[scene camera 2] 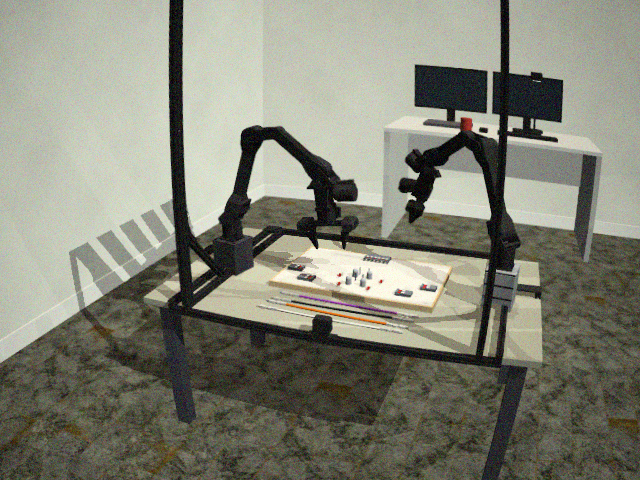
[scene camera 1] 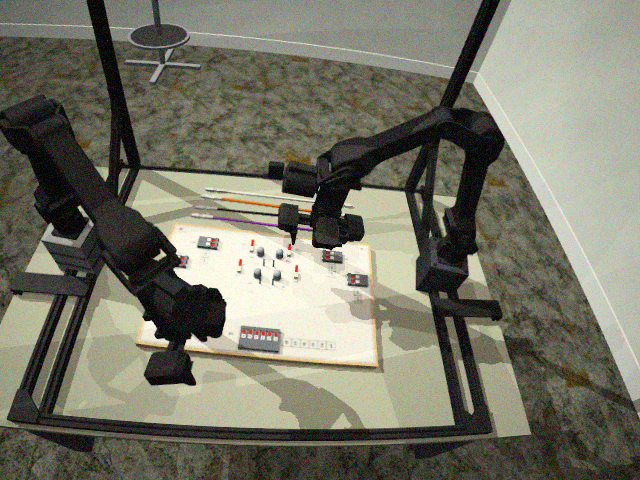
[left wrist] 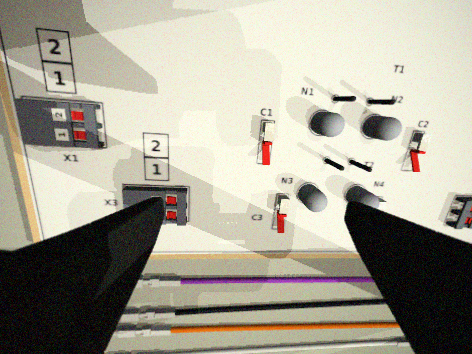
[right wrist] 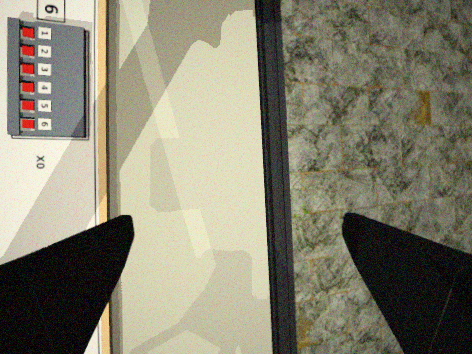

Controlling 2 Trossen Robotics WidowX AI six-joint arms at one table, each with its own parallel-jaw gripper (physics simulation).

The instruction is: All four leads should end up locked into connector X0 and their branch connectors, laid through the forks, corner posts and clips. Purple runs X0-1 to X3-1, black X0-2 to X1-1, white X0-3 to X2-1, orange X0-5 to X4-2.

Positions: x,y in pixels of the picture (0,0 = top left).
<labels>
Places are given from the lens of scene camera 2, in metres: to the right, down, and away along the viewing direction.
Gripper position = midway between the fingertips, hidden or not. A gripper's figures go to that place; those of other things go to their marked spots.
left gripper (scene camera 2: 330,249): 0.03, 0.03, 1.80
right gripper (scene camera 2: 413,216): 0.33, -0.09, 1.99
wiring board (scene camera 2: 326,264): 0.02, 0.08, 1.94
</labels>
